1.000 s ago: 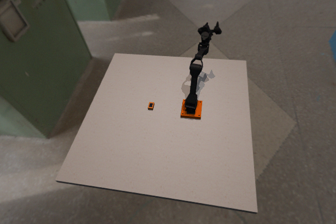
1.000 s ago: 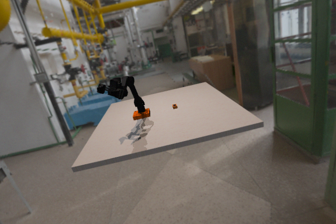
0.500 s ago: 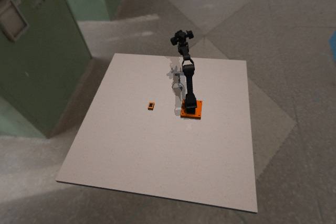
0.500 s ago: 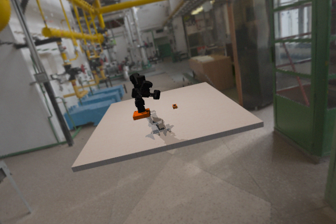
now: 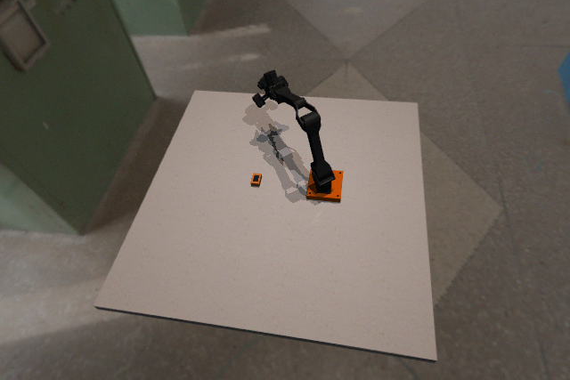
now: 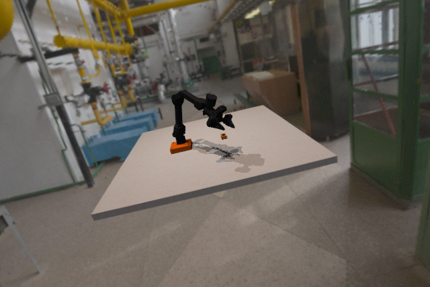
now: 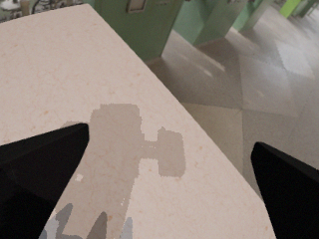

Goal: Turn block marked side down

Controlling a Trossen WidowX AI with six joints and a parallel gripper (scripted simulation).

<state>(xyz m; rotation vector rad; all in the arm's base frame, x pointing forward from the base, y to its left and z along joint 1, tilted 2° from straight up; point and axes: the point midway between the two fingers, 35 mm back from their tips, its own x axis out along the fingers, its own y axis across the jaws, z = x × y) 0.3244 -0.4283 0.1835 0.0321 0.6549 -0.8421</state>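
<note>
My gripper tip is 1 cm past the orange block, 42 cm to the right of it and 19 cm above it.
</note>
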